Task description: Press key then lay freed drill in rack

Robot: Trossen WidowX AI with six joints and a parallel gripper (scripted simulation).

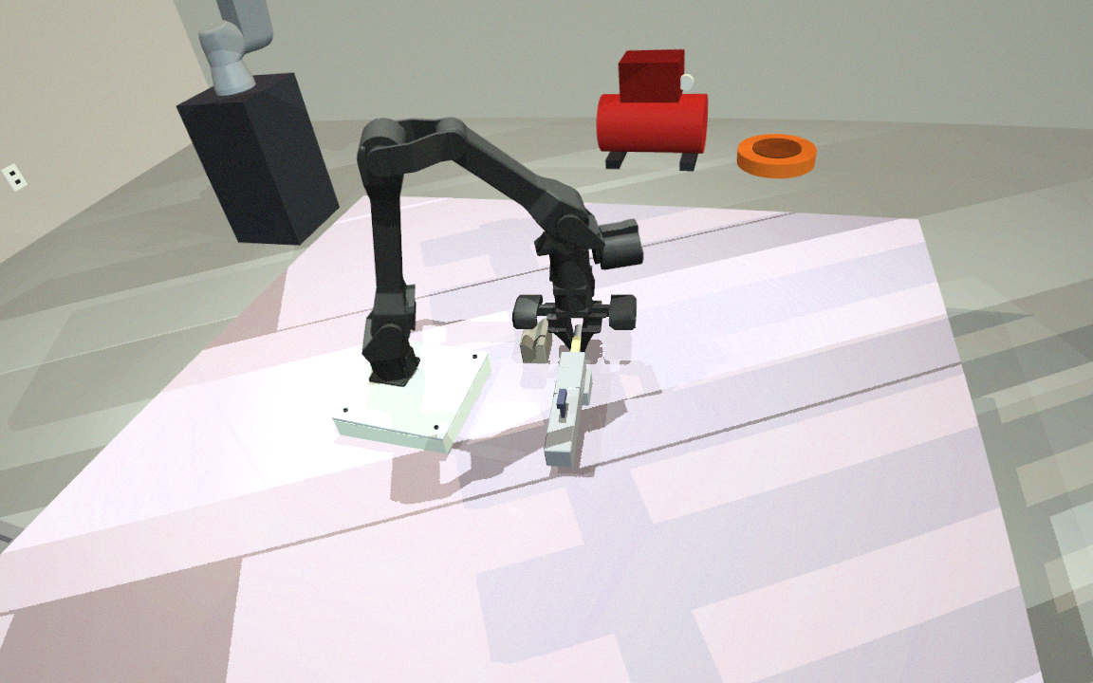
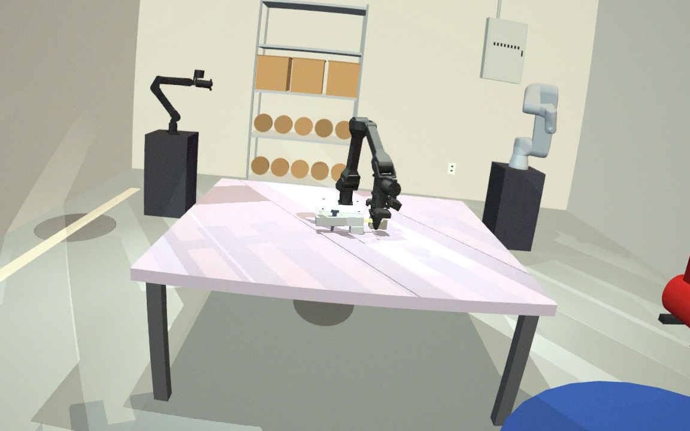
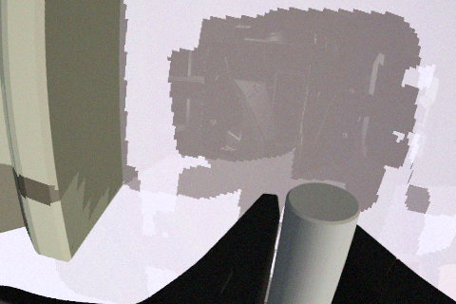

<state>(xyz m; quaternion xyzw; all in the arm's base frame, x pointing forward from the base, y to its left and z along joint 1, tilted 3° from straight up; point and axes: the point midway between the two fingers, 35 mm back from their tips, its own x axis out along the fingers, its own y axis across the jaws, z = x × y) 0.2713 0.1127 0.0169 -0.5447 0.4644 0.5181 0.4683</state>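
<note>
My gripper tip is now 4 cm to the left of the drill, 3 cm below it and 1 cm short of it. Also, from my gripper tip: dark blue key: 17 cm to the right, 4 cm above, 2 cm ahead; then rack: 8 cm behind, 2 cm to the left; then pale housing block: 14 cm to the right, 2 cm ahead, 2 cm above.
</note>
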